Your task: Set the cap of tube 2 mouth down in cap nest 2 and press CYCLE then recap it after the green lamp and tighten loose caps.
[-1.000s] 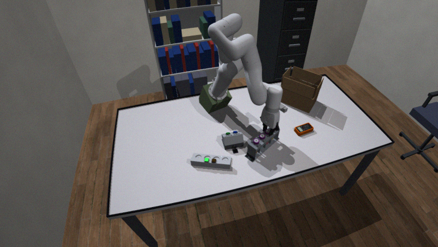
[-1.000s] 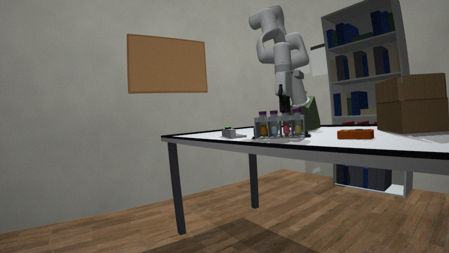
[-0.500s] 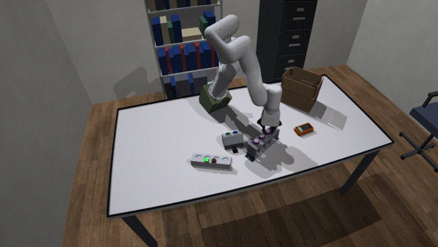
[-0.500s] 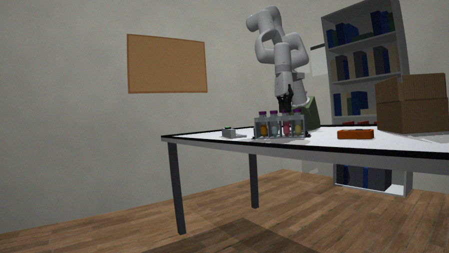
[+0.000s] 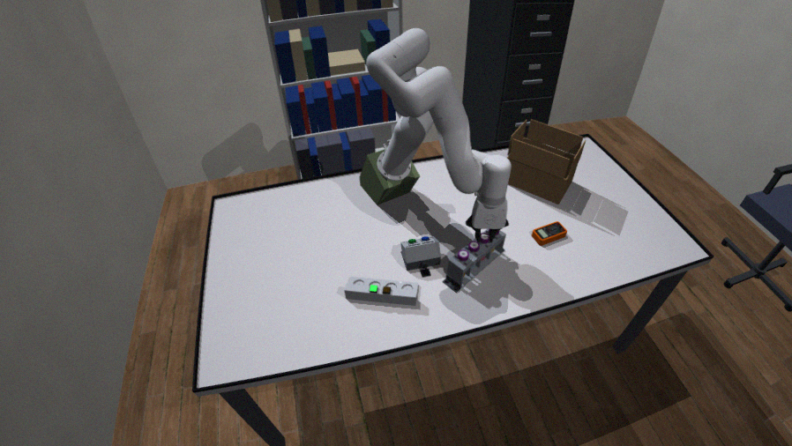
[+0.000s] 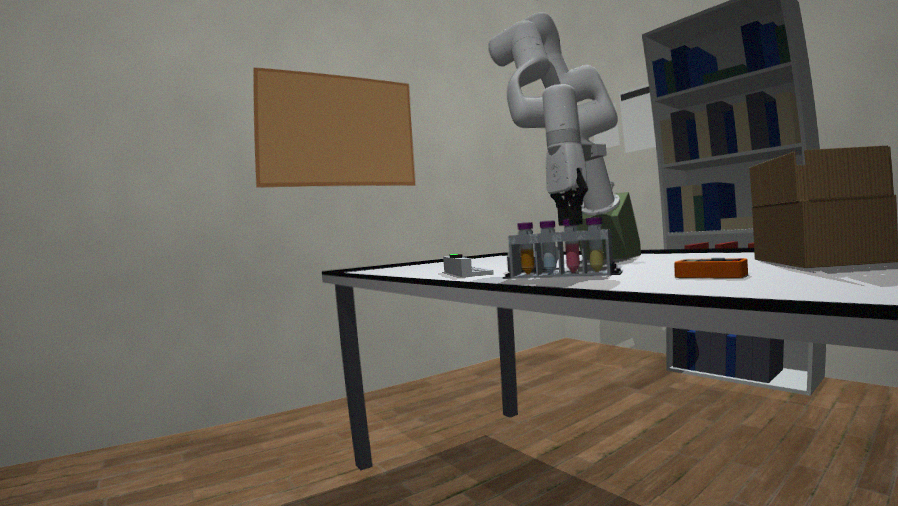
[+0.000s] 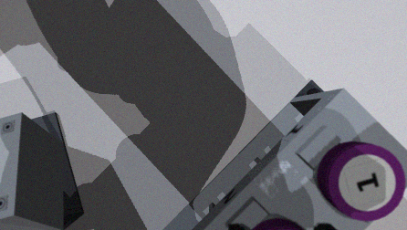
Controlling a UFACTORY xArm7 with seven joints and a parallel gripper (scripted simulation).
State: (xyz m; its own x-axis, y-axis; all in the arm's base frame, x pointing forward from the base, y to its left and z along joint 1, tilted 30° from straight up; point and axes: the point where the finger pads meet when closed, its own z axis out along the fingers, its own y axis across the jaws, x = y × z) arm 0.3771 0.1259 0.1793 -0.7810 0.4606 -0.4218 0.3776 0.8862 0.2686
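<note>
The cap marked 1 lies 2 cm behind my hand, 5 cm to the left of it and 2 cm below it. Round my hand: blue key 12 cm behind, 15 cm to the right, 6 cm below; key housing 10 cm behind, 18 cm to the right, 8 cm below; green key 13 cm behind, 20 cm to the right, 6 cm below.
</note>
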